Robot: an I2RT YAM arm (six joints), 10 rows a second.
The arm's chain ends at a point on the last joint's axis. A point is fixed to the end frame.
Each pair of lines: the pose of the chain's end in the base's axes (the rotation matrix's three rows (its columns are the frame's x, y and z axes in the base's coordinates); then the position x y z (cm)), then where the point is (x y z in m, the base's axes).
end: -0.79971, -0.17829, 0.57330; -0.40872, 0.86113, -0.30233; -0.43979, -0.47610, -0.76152; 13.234, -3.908, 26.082
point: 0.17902 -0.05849 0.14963
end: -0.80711, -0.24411, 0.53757; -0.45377, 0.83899, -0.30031; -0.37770, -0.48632, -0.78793; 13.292, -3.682, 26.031
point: 0.17343 -0.05749 0.14695
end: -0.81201, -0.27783, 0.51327; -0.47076, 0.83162, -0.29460; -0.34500, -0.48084, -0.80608; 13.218, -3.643, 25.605
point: 0.16880 -0.05696 0.14135
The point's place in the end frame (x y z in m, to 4 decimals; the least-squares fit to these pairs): 0.0195 0.0279 0.1173
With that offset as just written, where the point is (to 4 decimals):
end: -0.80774, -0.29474, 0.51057; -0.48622, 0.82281, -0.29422; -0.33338, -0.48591, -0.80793; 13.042, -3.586, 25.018
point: 0.1663 -0.0569 0.1354
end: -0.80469, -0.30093, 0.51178; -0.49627, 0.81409, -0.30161; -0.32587, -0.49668, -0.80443; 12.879, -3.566, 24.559
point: 0.1647 -0.0580 0.1310
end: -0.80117, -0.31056, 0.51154; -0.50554, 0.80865, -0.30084; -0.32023, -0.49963, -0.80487; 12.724, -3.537, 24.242
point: 0.1630 -0.0580 0.1278
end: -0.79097, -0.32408, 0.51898; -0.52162, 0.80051, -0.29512; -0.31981, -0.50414, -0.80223; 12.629, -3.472, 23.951
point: 0.1627 -0.0572 0.1251
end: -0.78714, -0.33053, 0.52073; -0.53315, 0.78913, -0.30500; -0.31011, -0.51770, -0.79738; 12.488, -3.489, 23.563
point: 0.1614 -0.0590 0.1216
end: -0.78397, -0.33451, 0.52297; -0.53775, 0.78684, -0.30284; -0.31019, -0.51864, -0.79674; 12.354, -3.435, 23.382
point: 0.1603 -0.0584 0.1198
